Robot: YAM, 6 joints.
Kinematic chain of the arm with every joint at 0, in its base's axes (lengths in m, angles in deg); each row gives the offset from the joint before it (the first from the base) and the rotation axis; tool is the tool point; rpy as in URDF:
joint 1: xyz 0 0 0.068 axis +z
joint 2: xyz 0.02 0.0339 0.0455 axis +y
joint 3: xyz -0.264 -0.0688 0 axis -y
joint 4: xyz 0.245 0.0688 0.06 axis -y
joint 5: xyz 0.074 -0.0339 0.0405 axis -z
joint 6: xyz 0.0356 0 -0.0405 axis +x
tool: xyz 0 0 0 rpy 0 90 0
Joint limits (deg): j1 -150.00..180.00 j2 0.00..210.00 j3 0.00..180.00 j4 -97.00..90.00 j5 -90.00..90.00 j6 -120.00..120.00
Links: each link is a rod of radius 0.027 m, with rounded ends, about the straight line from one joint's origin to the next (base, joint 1, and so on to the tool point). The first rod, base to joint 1, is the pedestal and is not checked.
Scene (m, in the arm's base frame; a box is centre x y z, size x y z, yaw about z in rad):
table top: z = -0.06
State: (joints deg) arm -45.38 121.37 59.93 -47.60 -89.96 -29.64
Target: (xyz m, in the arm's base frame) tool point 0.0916 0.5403 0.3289
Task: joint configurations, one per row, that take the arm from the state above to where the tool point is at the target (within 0.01 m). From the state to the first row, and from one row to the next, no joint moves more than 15 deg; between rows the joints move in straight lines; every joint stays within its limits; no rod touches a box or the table.
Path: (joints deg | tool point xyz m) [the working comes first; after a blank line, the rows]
Joints at the target: 76.93 137.23 135.15 -7.74 -67.74 -29.64
Straight joint move there: clear.

1: -31.79 123.13 68.29 -43.17 -87.49 -29.64 | 0.3110 -0.1509 0.0940
2: -18.20 124.89 76.64 -38.74 -85.02 -29.64 | 0.3749 -0.0859 0.1102
3: -4.61 126.66 85.00 -34.31 -82.55 -29.64 | 0.4211 0.0015 0.1310
4: 8.98 128.42 93.36 -29.88 -80.09 -29.64 | 0.4420 0.1053 0.1561
5: 22.57 130.18 101.72 -25.45 -77.62 -29.64 | 0.4321 0.2173 0.1852
6: 36.16 131.94 110.07 -21.03 -75.15 -29.64 | 0.3891 0.3270 0.2177
7: 49.75 133.71 118.43 -16.60 -72.68 -29.64 | 0.3142 0.4237 0.2530
8: 63.34 135.47 126.79 -12.17 -70.21 -29.64 | 0.2123 0.4975 0.2903
9: 76.93 137.23 135.15 -7.74 -67.74 -29.64 | 0.0916 0.5403 0.3289

